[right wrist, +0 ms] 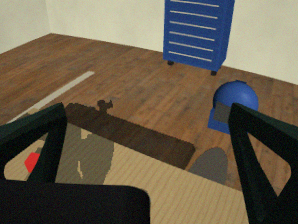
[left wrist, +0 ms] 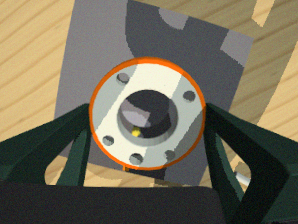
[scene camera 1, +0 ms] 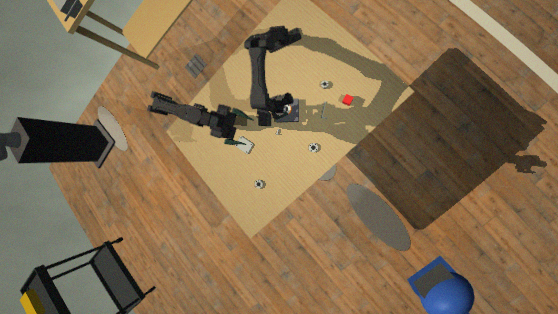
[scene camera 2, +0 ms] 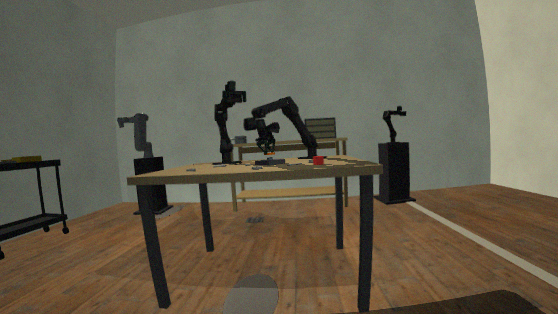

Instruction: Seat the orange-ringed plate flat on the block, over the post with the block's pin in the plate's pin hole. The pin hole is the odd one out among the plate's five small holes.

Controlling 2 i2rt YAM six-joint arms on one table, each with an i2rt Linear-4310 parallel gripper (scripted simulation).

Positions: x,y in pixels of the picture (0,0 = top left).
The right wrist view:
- my right gripper: 147,112
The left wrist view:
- my left gripper: 147,112
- grey block: 214,56
